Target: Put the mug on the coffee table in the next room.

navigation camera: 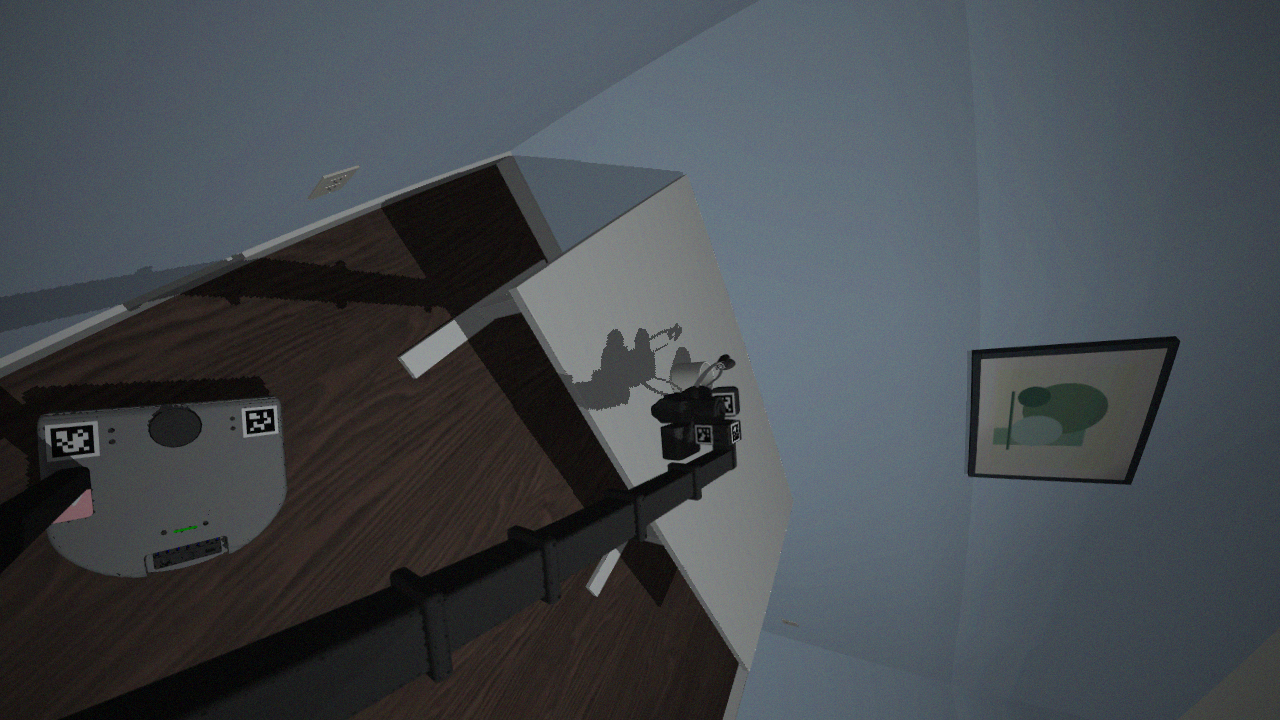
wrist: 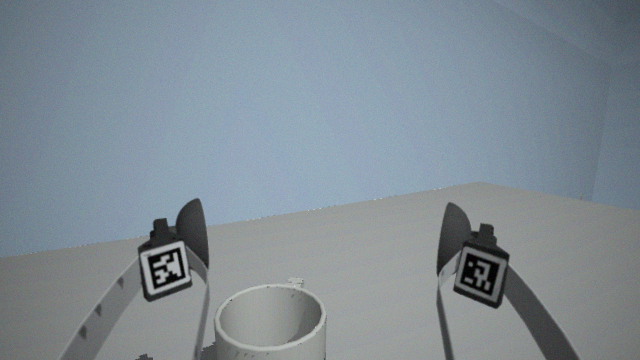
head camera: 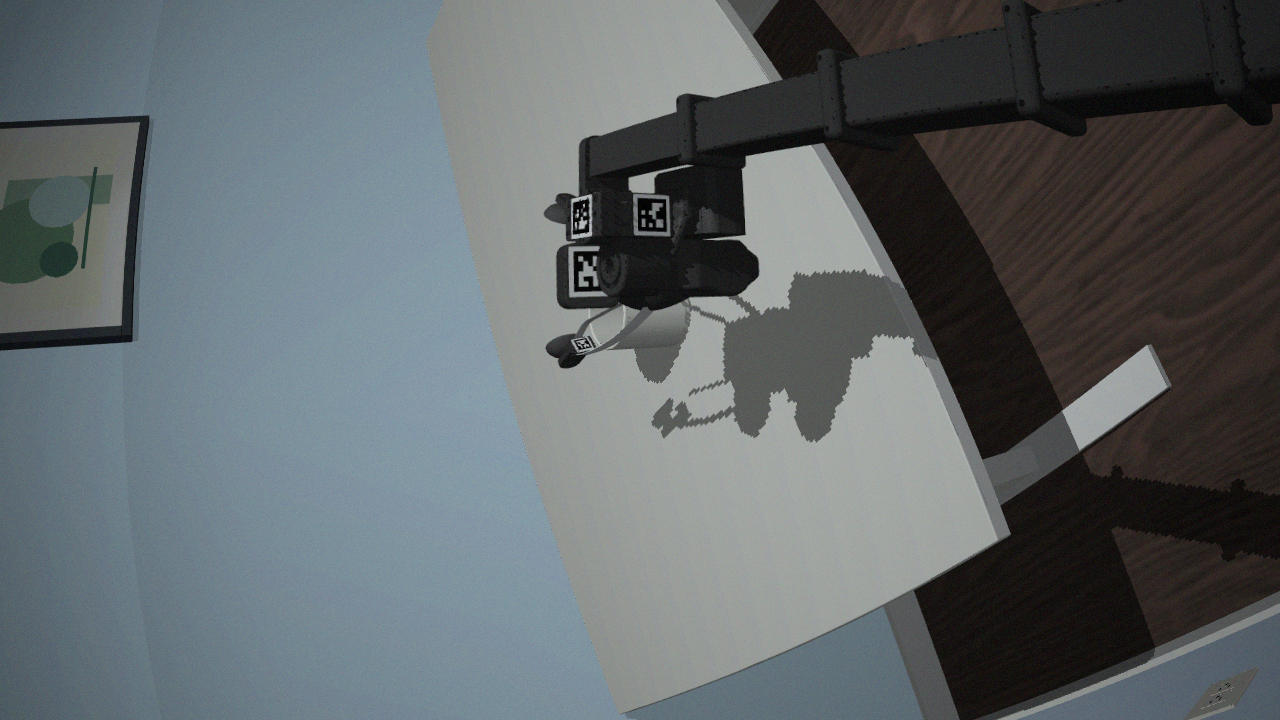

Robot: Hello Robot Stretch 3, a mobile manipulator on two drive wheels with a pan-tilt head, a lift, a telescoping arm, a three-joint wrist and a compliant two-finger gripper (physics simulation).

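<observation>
A white mug [head camera: 660, 327] [navigation camera: 687, 373] [wrist: 270, 322] stands upright on a white table [head camera: 760, 573] [navigation camera: 644, 241] [wrist: 575, 250]. Its handle shows at the far side of the rim in the wrist view, where the mug's lower part is cut off. My gripper [head camera: 563, 279] [navigation camera: 730, 395] [wrist: 322, 227] is open, with the fingers around the mug's space and the tips reaching past it. The mug is nearer the left finger in the wrist view and partly hidden behind the gripper in the head view. A coffee table in another room does not show.
The extended arm [head camera: 930, 80] [navigation camera: 483, 573] crosses above the table's front edge. A blue wall [head camera: 313, 358] [wrist: 300, 100] with a framed picture [head camera: 67, 232] [navigation camera: 1065, 411] stands behind the table. White table legs [head camera: 1109, 402] [navigation camera: 435, 347] stand on the dark wood floor. The robot base [navigation camera: 170, 483] shows at left.
</observation>
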